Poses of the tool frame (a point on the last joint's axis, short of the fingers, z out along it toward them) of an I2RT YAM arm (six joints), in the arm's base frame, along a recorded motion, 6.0 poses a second.
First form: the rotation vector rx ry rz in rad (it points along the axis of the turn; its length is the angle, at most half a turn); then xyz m.
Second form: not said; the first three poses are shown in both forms.
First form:
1: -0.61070 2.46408 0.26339 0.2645 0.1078 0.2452
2: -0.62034 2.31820 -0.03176 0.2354 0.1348 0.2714
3: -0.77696 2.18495 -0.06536 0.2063 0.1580 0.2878
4: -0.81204 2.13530 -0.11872 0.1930 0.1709 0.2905
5: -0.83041 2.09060 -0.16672 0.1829 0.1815 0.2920
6: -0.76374 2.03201 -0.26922 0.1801 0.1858 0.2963
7: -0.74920 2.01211 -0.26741 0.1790 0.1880 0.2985
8: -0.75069 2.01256 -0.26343 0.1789 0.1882 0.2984
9: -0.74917 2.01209 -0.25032 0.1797 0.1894 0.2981
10: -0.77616 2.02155 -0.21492 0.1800 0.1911 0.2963
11: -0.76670 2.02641 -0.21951 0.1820 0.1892 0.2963
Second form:
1: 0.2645 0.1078 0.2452 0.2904 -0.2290 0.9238 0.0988
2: 0.2354 0.1348 0.2714 0.3624 -0.2409 0.9003 -0.0123
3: 0.2063 0.1580 0.2878 0.3994 -0.3070 0.8635 -0.0258
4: 0.1930 0.1709 0.2905 0.4141 -0.3231 0.8496 -0.0472
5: 0.1829 0.1815 0.2920 0.4286 -0.3326 0.8374 -0.0668
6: 0.1801 0.1858 0.2963 0.4592 -0.3102 0.8252 -0.1093
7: 0.1790 0.1880 0.2985 0.4697 -0.3057 0.8210 -0.1091
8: 0.1789 0.1882 0.2984 0.4695 -0.3063 0.8211 -0.1075
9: 0.1797 0.1894 0.2981 0.4706 -0.3058 0.8213 -0.1022
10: 0.1800 0.1911 0.2963 0.4642 -0.3159 0.8228 -0.0875
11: 0.1820 0.1892 0.2963 0.4635 -0.3120 0.8245 -0.0893
